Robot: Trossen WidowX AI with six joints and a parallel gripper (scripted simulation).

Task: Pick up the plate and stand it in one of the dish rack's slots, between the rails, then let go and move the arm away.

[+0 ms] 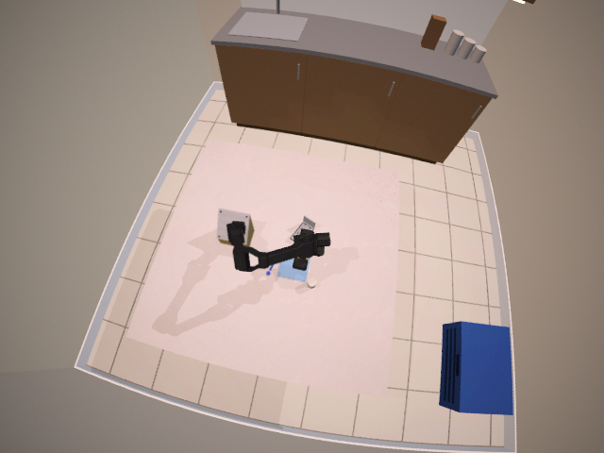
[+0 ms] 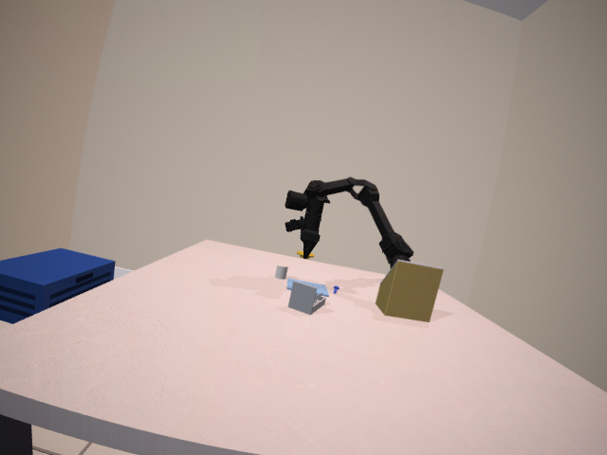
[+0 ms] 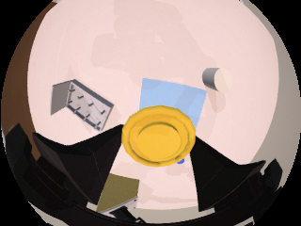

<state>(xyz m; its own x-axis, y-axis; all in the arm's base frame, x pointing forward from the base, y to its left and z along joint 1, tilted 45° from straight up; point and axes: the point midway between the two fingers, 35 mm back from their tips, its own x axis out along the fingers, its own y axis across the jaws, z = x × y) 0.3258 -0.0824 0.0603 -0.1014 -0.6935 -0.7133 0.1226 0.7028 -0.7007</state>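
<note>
My gripper tip is 16 cm to the right of the grey dish rack, 9 cm above it and 1 cm past it. The rest, counted from my gripper tip: cup (11 cm to the right, 9 cm below, 6 cm ahead); yellow plate (1 cm above); light blue mat (11 cm below, 4 cm behind, 3 cm to the right).
</note>
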